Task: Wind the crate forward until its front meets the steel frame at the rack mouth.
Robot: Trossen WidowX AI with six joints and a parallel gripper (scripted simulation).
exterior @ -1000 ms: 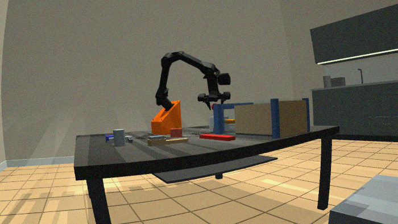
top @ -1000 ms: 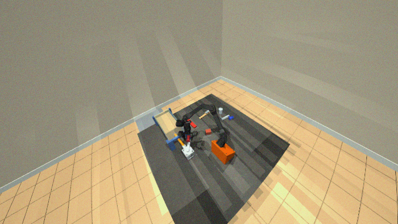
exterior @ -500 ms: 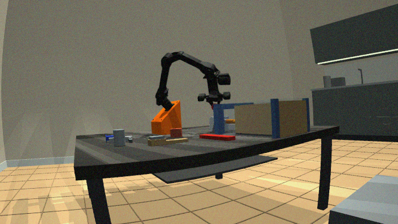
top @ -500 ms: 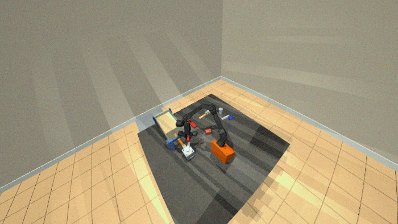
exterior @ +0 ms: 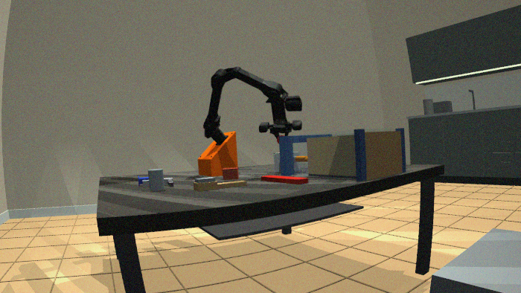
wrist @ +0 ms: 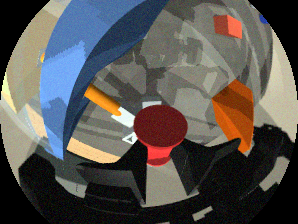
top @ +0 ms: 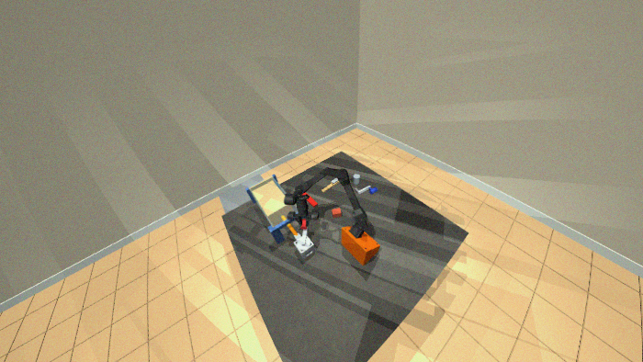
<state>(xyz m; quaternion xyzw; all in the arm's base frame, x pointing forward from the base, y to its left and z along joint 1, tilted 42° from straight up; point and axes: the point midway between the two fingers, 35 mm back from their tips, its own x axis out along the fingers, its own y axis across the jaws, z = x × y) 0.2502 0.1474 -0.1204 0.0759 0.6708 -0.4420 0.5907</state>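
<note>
Right now the grey winch is 100 mm below my gripper tip, 80 mm behind it and 50 mm to the left of it. Also, from my gripper tip: wooden-handled tool 420 mm to the right, 280 mm ahead, 110 mm below; clear-panelled cubby 340 mm ahead, 70 mm to the left, 20 mm below; flat red bar 300 mm ahead, 190 mm to the right, 130 mm below.
</note>
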